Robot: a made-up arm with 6 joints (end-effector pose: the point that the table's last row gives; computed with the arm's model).
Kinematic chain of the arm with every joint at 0, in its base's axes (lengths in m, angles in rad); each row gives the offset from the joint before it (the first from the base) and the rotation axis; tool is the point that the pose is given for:
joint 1: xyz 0 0 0.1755 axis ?
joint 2: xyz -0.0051 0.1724 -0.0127 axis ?
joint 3: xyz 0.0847 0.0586 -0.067 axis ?
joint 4: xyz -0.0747 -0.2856 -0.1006 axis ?
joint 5: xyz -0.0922 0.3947 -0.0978 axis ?
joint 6: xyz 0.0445 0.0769 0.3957 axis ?
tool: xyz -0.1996 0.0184 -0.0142
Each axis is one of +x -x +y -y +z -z.
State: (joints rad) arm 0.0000 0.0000 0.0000 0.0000 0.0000 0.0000
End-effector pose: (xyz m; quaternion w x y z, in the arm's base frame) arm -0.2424 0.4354 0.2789 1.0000 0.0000 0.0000 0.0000
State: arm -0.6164 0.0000 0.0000 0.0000 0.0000 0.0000
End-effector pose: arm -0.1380 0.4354 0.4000 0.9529 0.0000 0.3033 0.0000
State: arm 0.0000 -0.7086 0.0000 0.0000 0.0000 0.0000
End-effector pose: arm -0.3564 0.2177 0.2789 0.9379 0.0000 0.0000 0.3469
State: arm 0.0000 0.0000 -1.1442 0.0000 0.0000 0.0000
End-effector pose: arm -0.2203 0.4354 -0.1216 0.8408 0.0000 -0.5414 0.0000
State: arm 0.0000 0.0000 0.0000 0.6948 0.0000 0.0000
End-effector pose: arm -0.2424 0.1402 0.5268 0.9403 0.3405 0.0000 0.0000
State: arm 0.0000 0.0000 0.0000 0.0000 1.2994 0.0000
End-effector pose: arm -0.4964 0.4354 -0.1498 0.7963 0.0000 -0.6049 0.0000
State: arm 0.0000 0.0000 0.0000 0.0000 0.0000 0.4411
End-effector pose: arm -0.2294 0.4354 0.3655 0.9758 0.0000 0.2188 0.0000
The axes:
joint 1: -y
joint 2: -z
joint 3: +y
joint 4: +x
joint 5: -y
joint 6: +y

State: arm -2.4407 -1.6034 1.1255 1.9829 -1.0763 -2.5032
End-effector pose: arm -0.2495 0.7153 0.0613 0.2165 -0.0795 0.9343 -0.2719
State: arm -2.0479 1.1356 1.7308 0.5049 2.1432 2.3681
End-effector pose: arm 0.4180 0.1953 -0.4200 0.3051 0.0671 -0.6123 0.7263
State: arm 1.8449 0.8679 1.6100 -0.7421 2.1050 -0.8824
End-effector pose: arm -0.1588 0.5485 -0.2782 0.0462 -0.0272 0.9969 0.0584
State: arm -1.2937 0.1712 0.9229 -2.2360 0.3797 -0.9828
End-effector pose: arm -0.3255 -0.1913 0.7097 0.4333 0.1659 0.2482 0.8504
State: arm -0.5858 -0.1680 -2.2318 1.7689 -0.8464 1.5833
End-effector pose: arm -0.2392 -0.4694 0.2831 0.5515 -0.3368 0.1848 0.7405
